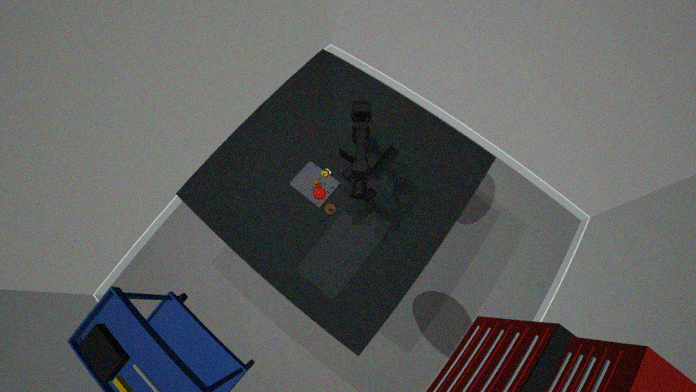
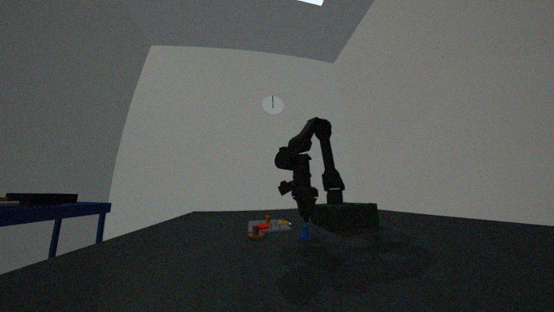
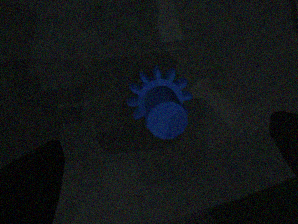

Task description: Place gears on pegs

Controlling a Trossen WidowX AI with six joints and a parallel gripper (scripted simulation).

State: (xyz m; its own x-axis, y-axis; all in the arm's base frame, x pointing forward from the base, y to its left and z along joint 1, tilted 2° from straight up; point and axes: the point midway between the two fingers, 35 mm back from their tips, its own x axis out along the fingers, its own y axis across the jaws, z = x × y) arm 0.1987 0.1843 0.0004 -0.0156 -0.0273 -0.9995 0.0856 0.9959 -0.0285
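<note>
My gripper tip is now 50 mm above the blue gear. The rest, counted from my gripper tip: red gear (140 mm ahead, 140 mm to the right, 50 mm below); brown gear (160 mm ahead, 40 mm to the right, 50 mm below); white arrow (20 mm ahead, 200 mm to the right, 50 mm below).
</note>
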